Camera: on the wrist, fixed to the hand. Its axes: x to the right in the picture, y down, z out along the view.
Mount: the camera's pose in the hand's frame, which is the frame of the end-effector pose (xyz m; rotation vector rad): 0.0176 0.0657 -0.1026 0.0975 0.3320 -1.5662
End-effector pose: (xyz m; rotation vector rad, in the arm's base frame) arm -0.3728 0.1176 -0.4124 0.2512 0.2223 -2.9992
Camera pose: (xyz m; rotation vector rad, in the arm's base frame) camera -0.3652 0.0672 -0.5244 -0.3529 -0.1698 1.6330
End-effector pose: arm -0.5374 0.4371 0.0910 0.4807 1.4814 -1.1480
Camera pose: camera -0.5417 0.5477 0.0372 0.6170 -1.9629 2.2370
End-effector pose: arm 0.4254 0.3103 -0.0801 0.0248 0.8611 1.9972
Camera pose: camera 0.3311 0.2450 -0.1248 -0.7178 0.7512 0.4763
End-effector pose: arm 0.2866 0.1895 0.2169 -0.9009 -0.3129 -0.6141
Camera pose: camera 0.3412 0.1311 0.1233 -0.2817 -0.7252 -2.1305
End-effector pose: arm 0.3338 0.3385 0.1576 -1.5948 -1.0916 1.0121
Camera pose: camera 0.4482 0.3196 0.1162 -0.4012 -1.5055 -0.2559
